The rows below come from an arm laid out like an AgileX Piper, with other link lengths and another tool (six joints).
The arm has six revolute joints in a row. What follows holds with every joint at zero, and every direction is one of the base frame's. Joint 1 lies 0.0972 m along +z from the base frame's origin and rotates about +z. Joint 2 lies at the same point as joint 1 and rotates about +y. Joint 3 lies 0.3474 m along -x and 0.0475 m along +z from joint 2 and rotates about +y. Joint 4 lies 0.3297 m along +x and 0.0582 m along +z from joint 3 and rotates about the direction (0.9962, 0, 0.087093). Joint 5 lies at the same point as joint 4 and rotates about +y. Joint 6 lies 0.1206 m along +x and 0.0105 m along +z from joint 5 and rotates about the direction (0.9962, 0, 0.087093). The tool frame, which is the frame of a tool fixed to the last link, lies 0.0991 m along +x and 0.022 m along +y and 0.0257 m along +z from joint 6; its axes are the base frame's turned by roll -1.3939, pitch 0.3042 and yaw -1.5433 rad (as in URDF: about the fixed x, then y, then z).
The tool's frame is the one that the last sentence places.
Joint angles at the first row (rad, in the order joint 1, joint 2, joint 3, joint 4, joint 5, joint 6):
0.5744 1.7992 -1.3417 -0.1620 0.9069 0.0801
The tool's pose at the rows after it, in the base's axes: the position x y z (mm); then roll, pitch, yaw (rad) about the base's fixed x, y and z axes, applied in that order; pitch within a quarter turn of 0, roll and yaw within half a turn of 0:
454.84 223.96 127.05 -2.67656 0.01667 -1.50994
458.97 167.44 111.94 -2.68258 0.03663 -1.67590
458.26 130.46 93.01 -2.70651 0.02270 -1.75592
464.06 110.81 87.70 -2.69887 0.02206 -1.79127
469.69 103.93 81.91 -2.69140 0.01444 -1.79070
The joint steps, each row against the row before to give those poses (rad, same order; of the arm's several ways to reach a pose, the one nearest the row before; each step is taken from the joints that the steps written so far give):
-0.0973 -0.0929 0.1314 -0.0256 -0.0919 0.1389
-0.1033 -0.0347 0.0928 -0.0131 -0.0509 0.0828
-0.0694 0.0018 0.0510 -0.0116 -0.0227 0.0208
-0.0426 0.0053 0.0129 -0.0086 -0.0249 0.0021
-0.0156 0.0160 0.0000 -0.0125 -0.0206 -0.0060

